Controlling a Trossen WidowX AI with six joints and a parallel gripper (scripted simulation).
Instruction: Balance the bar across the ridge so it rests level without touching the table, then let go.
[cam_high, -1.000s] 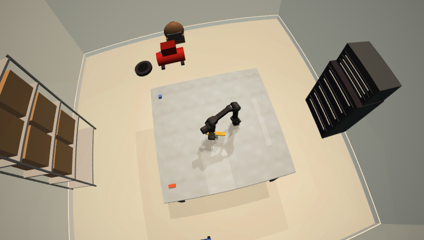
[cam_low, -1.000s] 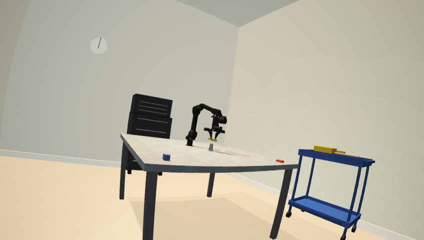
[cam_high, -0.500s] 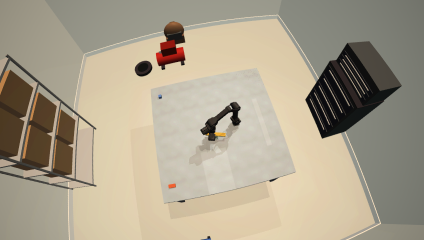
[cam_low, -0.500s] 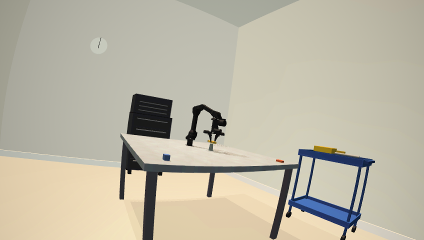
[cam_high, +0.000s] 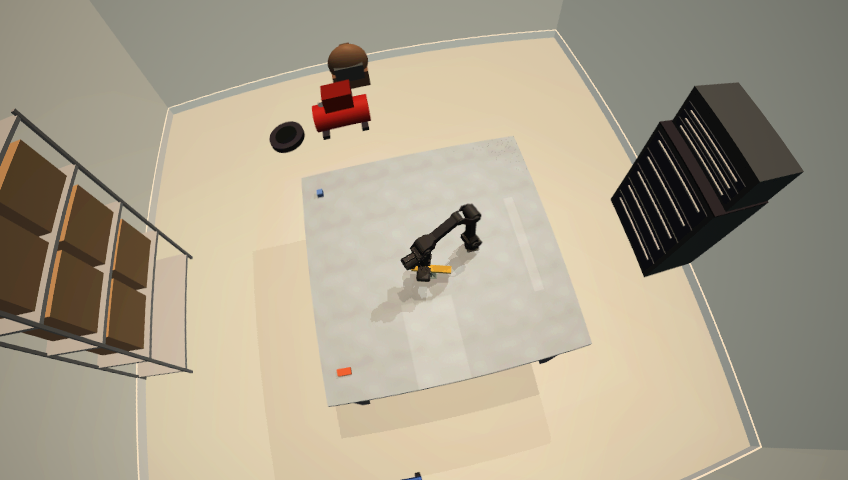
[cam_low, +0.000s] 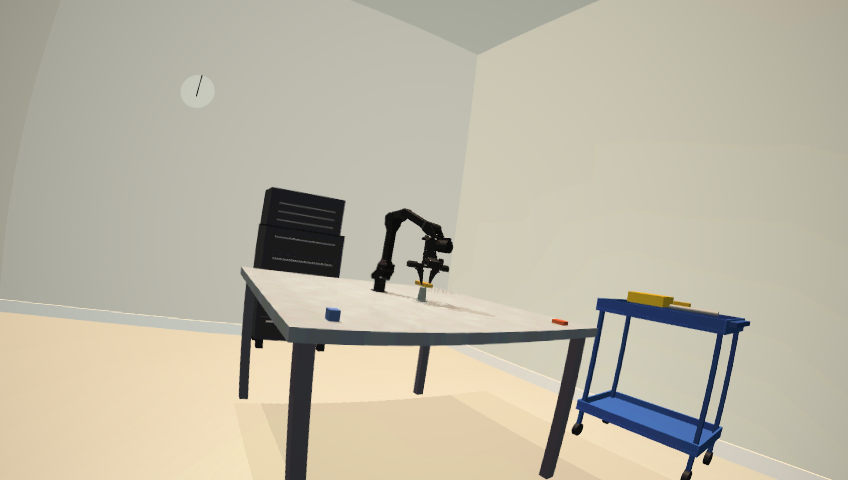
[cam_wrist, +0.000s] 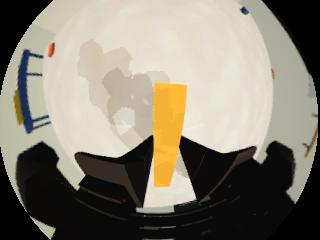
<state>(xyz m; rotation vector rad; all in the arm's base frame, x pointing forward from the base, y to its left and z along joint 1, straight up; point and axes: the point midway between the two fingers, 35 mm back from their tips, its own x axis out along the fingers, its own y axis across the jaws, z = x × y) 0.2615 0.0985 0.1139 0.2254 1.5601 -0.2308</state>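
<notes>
Right now my gripper tip is 3 cm past the bar and 1 cm to the right of it. Also, from my gripper tip: small blue cube: 48 cm ahead, 60 cm to the right, 6 cm below; then orange block: 48 cm ahead, 40 cm to the left, 7 cm below.
</notes>
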